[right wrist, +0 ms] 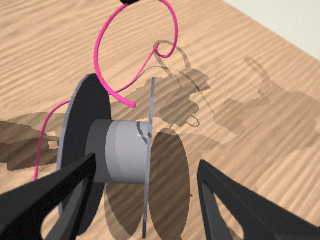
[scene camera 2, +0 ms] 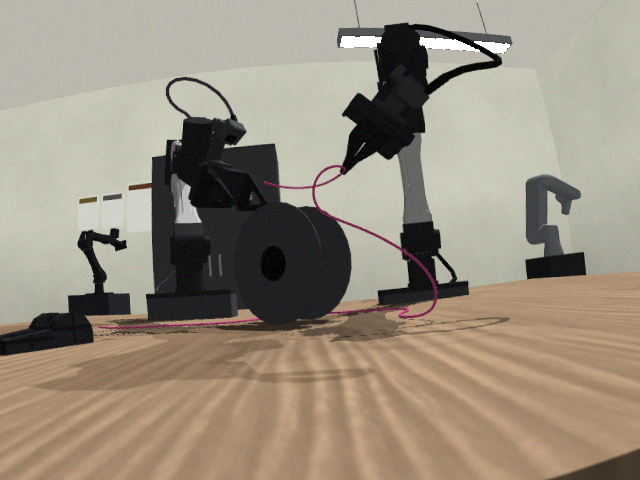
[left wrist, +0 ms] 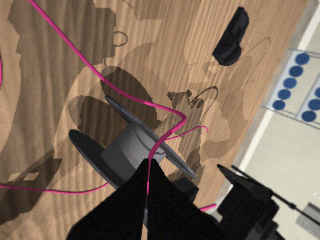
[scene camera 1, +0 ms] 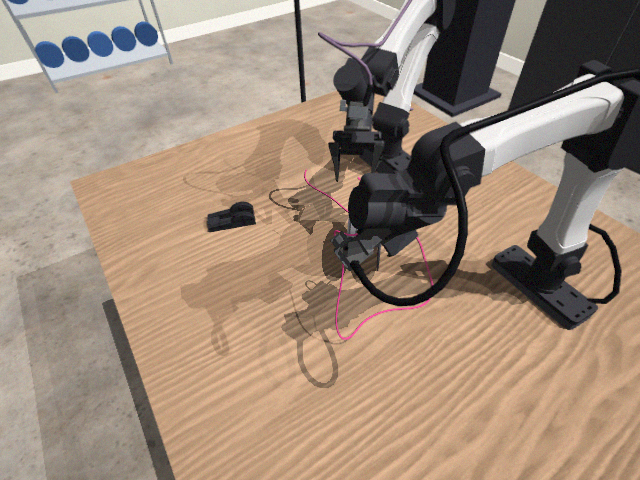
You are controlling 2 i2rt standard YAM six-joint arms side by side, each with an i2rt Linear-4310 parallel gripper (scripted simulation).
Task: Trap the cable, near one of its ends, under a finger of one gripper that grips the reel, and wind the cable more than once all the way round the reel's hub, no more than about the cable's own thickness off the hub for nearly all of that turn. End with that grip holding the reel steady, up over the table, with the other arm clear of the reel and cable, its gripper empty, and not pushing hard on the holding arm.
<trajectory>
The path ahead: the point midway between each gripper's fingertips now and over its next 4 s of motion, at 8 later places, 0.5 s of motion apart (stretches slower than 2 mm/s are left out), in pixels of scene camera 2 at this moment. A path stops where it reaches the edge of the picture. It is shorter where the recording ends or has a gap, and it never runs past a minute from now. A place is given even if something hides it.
The left gripper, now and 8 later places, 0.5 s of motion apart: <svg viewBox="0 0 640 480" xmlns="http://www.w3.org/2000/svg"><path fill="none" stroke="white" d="M342 172L330 177L318 180L314 187L312 194L313 195L310 208L309 206L309 206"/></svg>
The right gripper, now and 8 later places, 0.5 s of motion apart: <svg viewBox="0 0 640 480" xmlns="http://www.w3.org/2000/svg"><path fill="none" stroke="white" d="M249 205L249 205L252 207L260 211L270 217L275 218L274 218L274 218L273 217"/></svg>
</trajectory>
